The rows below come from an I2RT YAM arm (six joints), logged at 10 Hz.
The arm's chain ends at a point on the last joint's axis. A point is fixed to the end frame.
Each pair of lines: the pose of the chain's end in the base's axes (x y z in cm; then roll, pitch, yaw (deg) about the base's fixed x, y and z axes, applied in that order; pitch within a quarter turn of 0, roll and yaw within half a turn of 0), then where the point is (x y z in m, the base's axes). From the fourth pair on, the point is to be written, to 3 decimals.
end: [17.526 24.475 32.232 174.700 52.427 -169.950]
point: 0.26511 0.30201 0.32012
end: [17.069 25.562 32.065 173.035 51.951 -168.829]
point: 0.25800 0.31669 0.31839
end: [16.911 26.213 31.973 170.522 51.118 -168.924]
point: 0.25433 0.32607 0.31728
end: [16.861 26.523 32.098 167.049 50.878 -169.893]
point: 0.252 0.332 0.320
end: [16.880 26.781 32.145 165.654 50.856 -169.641]
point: 0.250 0.336 0.321
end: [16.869 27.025 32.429 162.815 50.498 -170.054]
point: 0.248 0.341 0.325
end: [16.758 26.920 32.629 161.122 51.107 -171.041]
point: 0.247 0.341 0.329
